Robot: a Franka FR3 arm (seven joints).
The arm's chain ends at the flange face. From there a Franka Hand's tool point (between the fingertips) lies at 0.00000 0.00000 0.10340 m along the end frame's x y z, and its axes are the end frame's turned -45 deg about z.
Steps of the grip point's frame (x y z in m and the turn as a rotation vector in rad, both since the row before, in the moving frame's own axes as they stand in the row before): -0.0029, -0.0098, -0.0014, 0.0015, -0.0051, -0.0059; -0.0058, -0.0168, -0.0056, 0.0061, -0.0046, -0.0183; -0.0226, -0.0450, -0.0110, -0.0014, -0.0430, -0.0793
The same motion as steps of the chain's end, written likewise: -0.0085, -0.0051, -0.0014, -0.0025, -0.0047, -0.0059; -0.0152, -0.0077, -0.0056, 0.0011, -0.0076, -0.0183; -0.0449, -0.0192, -0.0109, -0.0314, -0.0294, -0.0793
